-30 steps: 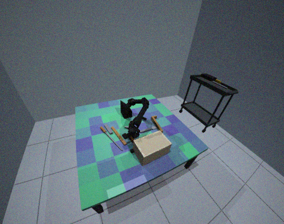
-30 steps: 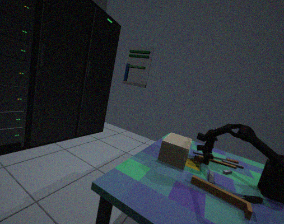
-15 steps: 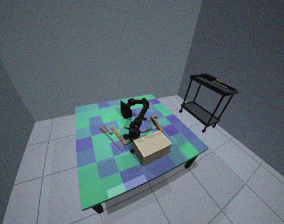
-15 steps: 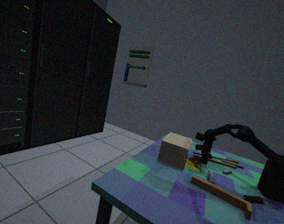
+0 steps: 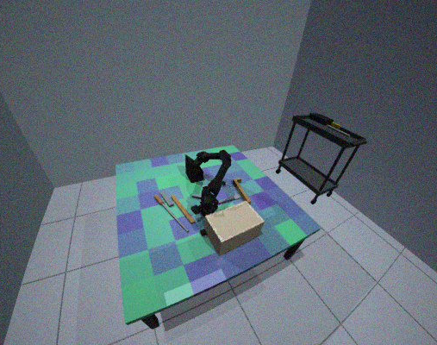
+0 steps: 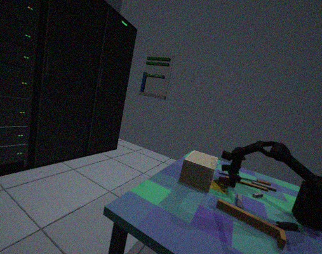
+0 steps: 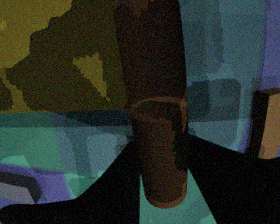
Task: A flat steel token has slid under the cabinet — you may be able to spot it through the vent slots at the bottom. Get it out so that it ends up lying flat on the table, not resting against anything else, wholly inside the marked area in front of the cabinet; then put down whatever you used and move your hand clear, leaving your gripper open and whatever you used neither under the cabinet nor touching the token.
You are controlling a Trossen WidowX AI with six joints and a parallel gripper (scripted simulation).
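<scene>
Right now the short grey piece is 17 cm behind my gripper tip and 1 cm to the left of it. Round my gripper tip: yellow marked patch: 7 cm ahead, 9 cm to the left, 1 cm below; flat grey bar: 23 cm behind, 21 cm to the right; wooden stick: 11 cm behind, 13 cm to the right.
</scene>
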